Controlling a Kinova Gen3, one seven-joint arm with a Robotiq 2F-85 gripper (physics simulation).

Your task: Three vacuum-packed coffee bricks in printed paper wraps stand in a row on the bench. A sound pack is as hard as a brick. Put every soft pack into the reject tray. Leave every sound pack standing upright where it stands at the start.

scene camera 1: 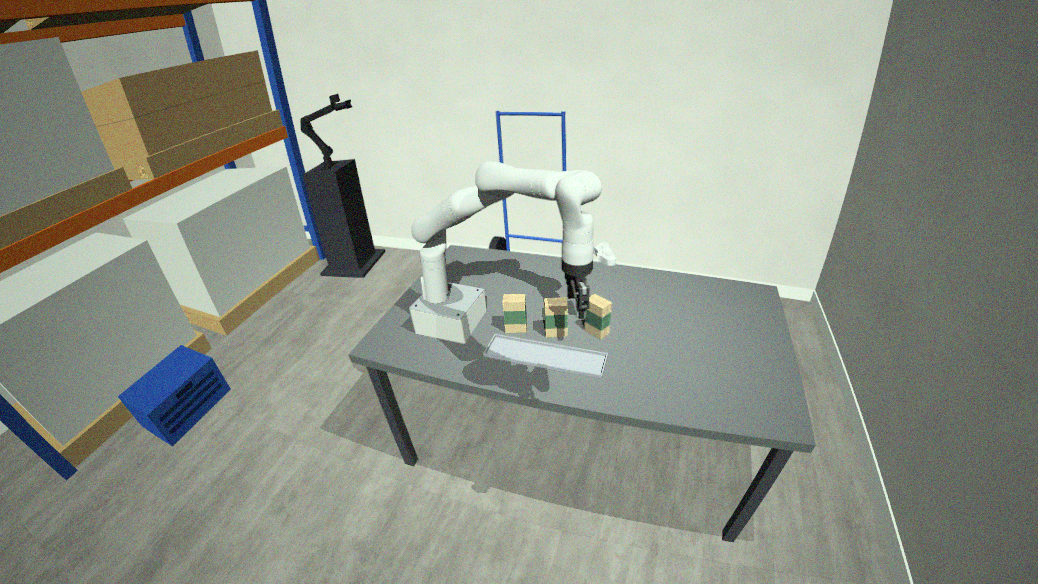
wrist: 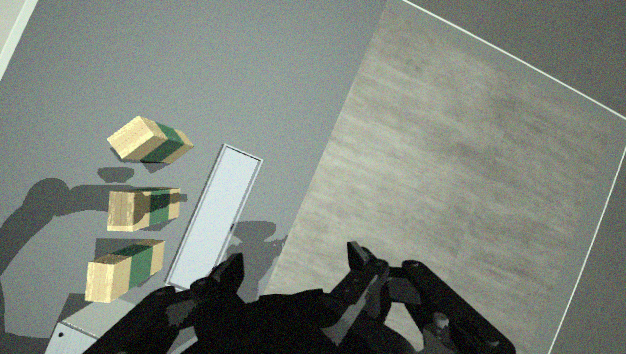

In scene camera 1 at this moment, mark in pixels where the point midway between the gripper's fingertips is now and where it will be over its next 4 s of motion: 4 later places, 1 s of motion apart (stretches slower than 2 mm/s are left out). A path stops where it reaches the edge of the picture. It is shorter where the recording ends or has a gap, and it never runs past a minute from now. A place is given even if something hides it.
My gripper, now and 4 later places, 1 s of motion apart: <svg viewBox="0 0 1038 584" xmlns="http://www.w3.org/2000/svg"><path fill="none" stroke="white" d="M575 307L562 267L550 252L550 282L556 292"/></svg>
